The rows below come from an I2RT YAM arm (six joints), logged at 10 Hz.
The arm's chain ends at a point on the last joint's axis. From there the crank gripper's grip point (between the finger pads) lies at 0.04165 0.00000 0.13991 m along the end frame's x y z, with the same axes.
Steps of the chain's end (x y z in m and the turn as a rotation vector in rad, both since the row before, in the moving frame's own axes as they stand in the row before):
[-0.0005, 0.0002, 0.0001, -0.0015, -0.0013, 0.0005]
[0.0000, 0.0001, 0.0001, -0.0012, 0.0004, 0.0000]
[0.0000, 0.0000, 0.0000, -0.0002, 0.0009, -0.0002]
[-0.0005, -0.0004, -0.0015, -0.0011, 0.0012, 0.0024]
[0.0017, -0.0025, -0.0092, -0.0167, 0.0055, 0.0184]
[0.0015, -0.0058, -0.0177, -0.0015, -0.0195, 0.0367]
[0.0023, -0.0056, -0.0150, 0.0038, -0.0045, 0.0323]
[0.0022, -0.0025, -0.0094, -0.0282, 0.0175, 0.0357]
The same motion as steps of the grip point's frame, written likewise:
[-0.0007, 0.0004, 0.0002, -0.0015, -0.0013, 0.0005]
[0.0001, 0.0003, 0.0001, -0.0012, 0.0004, 0.0000]
[0.0001, 0.0000, 0.0000, -0.0002, 0.0009, -0.0002]
[-0.0003, -0.0001, -0.0016, -0.0011, 0.0012, 0.0024]
[0.0024, 0.0006, -0.0095, -0.0167, 0.0055, 0.0184]
[-0.0013, -0.0041, -0.0169, -0.0015, -0.0195, 0.0367]
[0.0017, -0.0048, -0.0148, 0.0038, -0.0045, 0.0323]
[0.0045, 0.0030, -0.0102, -0.0282, 0.0175, 0.0357]

